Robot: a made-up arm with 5 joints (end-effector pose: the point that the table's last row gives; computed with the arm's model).
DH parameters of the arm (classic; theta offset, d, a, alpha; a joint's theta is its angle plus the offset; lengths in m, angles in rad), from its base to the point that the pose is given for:
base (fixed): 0 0 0.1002 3.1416
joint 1: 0 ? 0.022 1.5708
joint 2: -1.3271 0 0.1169 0
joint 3: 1.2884 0 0.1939 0
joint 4: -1.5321 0.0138 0 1.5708
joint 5: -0.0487 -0.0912 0 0
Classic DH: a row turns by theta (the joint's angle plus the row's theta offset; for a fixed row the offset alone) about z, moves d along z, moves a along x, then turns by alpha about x.
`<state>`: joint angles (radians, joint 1 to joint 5).
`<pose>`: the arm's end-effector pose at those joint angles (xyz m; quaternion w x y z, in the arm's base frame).
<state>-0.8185 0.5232 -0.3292 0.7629 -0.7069</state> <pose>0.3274 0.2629 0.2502 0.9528 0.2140 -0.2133 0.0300</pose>
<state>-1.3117 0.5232 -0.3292 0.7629 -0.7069</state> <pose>0.1758 0.3392 0.2502 0.9166 0.2596 -0.1546 0.2617</pose>
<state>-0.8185 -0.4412 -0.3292 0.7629 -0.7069</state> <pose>0.2432 0.1730 0.5262 0.7041 0.5027 -0.5010 0.0221</pose>
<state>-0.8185 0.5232 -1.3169 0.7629 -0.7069</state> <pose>0.3121 0.2466 0.5010 0.6958 0.5085 -0.5068 0.0219</pose>
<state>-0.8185 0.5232 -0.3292 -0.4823 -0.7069</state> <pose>0.3512 0.2884 0.3507 0.5979 0.5676 -0.5657 0.0188</pose>
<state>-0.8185 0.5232 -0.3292 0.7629 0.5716</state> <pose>0.3274 0.2629 0.2502 0.7468 0.0445 -0.2989 0.5925</pose>
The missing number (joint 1, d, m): -0.2706
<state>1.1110 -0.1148 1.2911 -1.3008 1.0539</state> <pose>0.2053 -0.1811 0.2219 0.6608 -0.6533 -0.3678 -0.0350</pose>
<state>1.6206 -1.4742 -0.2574 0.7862 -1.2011</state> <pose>0.1176 0.0725 0.5736 0.0416 -0.1754 -0.9352 -0.3048</pose>
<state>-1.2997 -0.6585 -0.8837 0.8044 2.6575</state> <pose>0.0977 0.0426 0.6328 0.1514 0.5568 0.7255 -0.3752</pose>
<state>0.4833 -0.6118 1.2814 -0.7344 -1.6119</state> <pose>0.3081 -0.0935 0.2712 0.3272 0.4051 -0.6068 -0.6005</pose>
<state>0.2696 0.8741 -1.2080 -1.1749 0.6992</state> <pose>0.4059 -0.0702 0.4834 0.0304 -0.4438 -0.8956 0.0059</pose>
